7 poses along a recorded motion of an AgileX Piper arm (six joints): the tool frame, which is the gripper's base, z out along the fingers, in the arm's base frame.
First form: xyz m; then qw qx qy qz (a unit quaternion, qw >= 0).
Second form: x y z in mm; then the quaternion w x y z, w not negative. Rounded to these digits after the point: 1 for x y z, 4 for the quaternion.
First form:
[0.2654 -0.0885 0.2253 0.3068 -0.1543 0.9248 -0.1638]
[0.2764 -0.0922 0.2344 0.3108 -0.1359 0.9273 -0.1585]
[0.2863 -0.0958 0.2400 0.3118 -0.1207 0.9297 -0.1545]
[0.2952 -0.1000 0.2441 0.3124 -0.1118 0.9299 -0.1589]
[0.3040 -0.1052 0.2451 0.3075 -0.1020 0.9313 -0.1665]
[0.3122 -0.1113 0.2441 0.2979 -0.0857 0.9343 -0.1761]
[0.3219 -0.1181 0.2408 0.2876 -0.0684 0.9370 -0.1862]
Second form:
[265.4 -88.5 225.3 0.3068 -0.1543 0.9248 -0.1638]
[276.4 -92.2 234.4 0.3108 -0.1359 0.9273 -0.1585]
[286.3 -95.8 240.0 0.3118 -0.1207 0.9297 -0.1545]
[295.2 -100.0 244.1 0.3124 -0.1118 0.9299 -0.1589]
[304.0 -105.2 245.1 0.3075 -0.1020 0.9313 -0.1665]
[312.2 -111.3 244.1 0.2979 -0.0857 0.9343 -0.1761]
[321.9 -118.1 240.8 0.2876 -0.0684 0.9370 -0.1862]

